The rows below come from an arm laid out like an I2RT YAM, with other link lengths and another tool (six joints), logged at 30 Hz.
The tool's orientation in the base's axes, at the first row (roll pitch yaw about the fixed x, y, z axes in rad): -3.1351, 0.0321, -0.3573
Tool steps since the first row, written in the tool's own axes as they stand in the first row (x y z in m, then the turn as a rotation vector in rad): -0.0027, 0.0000, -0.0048, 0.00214, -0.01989, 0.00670; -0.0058, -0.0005, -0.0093, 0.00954, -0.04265, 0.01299; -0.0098, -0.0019, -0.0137, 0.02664, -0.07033, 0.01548; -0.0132, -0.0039, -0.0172, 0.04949, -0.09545, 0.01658; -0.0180, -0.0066, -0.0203, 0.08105, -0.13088, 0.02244; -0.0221, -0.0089, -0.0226, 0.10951, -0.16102, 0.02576; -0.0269, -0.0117, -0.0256, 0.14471, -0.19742, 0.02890; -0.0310, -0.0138, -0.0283, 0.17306, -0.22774, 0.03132; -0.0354, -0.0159, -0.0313, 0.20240, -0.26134, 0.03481
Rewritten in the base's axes. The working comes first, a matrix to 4 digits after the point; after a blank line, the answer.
The tool's axes in the first row as the columns of a matrix, in the base's axes (used below as rounded here):
0.9364, -0.3499, -0.0278
-0.3496, -0.9368, 0.0173
-0.0321, -0.0065, -0.9995

-0.0024, 0.0009, 0.0049, 0.00878, 0.01800, -0.00664; -0.0050, 0.0023, 0.0095, 0.02350, 0.03684, -0.01301; -0.0081, 0.0050, 0.0140, 0.04912, 0.05684, -0.01587; -0.0105, 0.0080, 0.0176, 0.07928, 0.07240, -0.01754; -0.0140, 0.0121, 0.0209, 0.12107, 0.09466, -0.02418; -0.0170, 0.0157, 0.0234, 0.15817, 0.11300, -0.02822; -0.0204, 0.0199, 0.0265, 0.20378, 0.13485, -0.03225; -0.0234, 0.0233, 0.0294, 0.24087, 0.15339, -0.03538; -0.0267, 0.0267, 0.0325, 0.28000, 0.17467, -0.03959
